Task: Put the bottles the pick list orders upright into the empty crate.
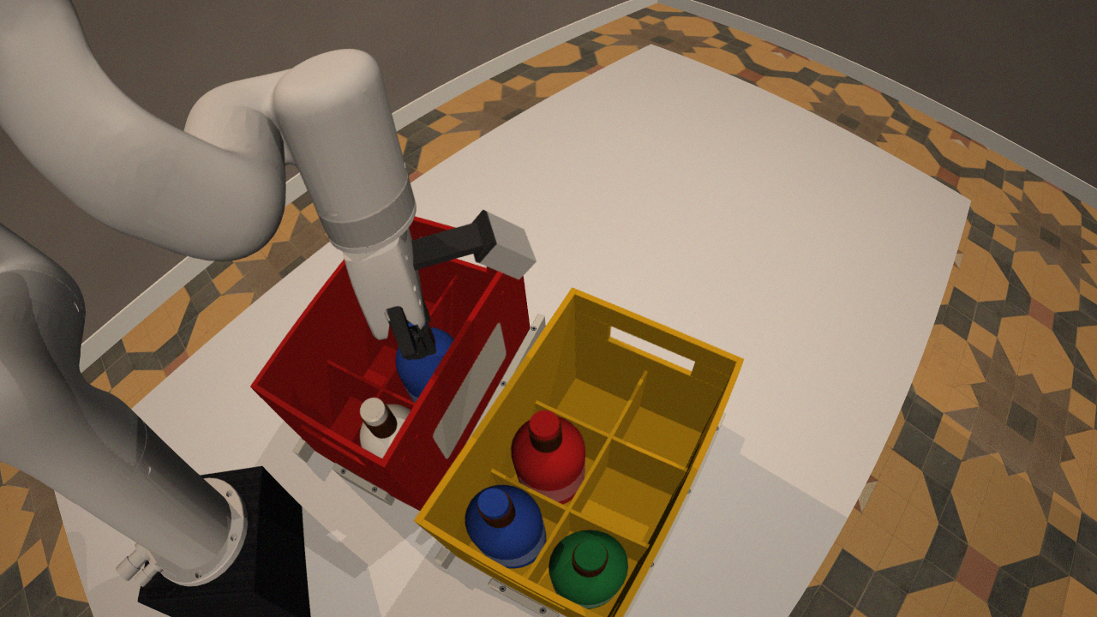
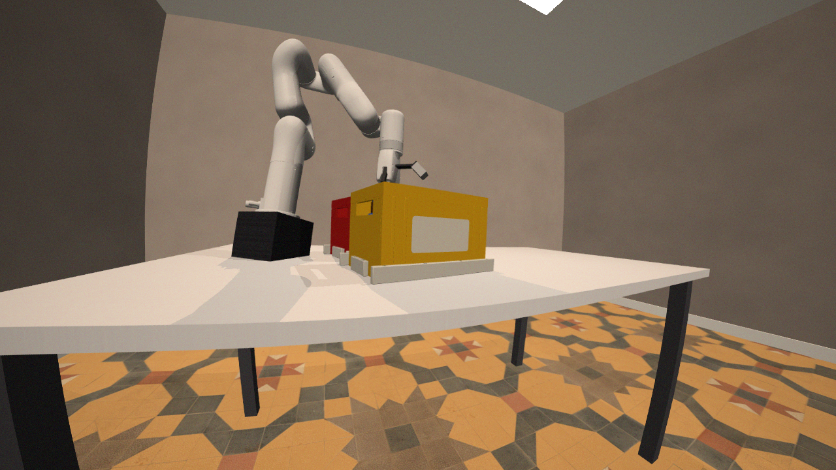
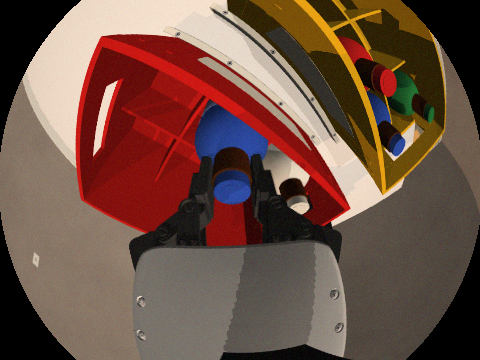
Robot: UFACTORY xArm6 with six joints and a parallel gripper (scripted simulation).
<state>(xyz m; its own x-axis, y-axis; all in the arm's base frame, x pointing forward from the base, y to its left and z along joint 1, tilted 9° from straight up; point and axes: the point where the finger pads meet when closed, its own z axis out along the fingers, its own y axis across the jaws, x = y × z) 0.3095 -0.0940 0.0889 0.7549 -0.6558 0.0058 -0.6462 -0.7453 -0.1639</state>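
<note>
Now: the red crate 1 cm behind my hand, 4 cm to the left of it and 9 cm below it. From my hand the other things lie so: yellow crate: 1 cm behind, 20 cm to the right, 9 cm below; white bottle: 9 cm behind, 2 cm to the right, 9 cm below; red bottle: 1 cm behind, 16 cm to the right, 9 cm below.
</note>
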